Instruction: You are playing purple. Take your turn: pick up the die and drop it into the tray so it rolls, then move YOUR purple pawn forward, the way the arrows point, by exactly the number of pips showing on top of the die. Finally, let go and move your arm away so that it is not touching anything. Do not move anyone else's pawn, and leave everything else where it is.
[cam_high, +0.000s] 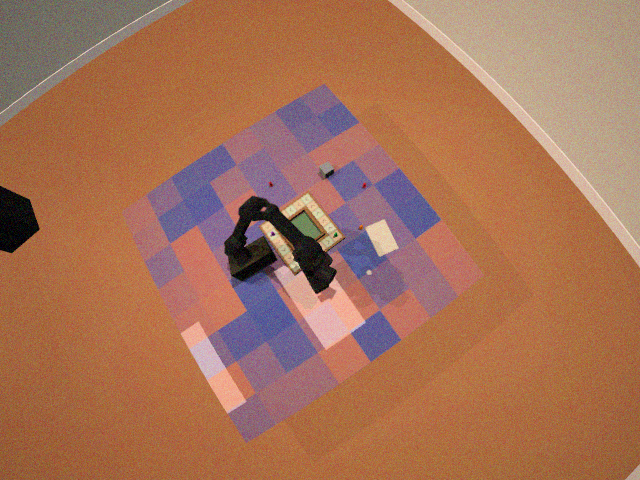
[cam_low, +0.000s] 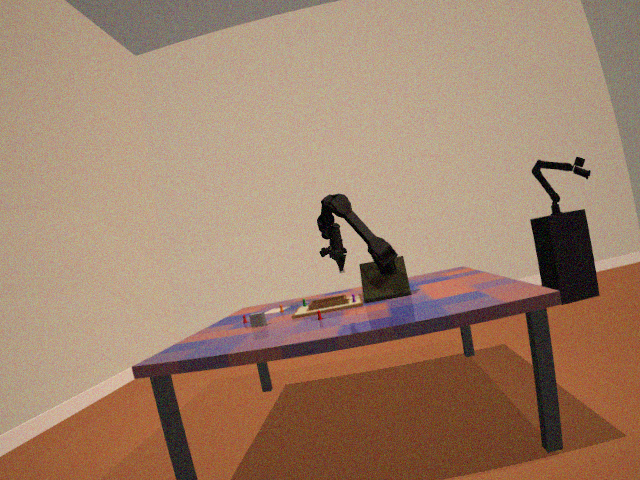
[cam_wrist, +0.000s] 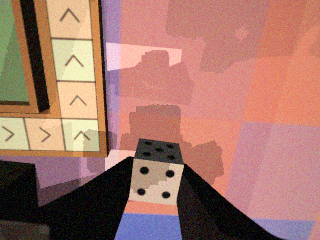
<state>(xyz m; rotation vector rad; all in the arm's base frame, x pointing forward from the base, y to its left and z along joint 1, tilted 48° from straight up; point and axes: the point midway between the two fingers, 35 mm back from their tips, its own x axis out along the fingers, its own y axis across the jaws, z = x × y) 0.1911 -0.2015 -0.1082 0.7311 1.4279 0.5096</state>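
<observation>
Now: the purple pawn 3 cm behind my gripper tip, 27 cm to the left of it and 11 cm below it. From my gripper tip the other things lie so: green tray 8 cm ahead, 21 cm to the left, 13 cm below; white die right at my gripper tip; green pawn 19 cm ahead, 10 cm to the left, 11 cm below.
</observation>
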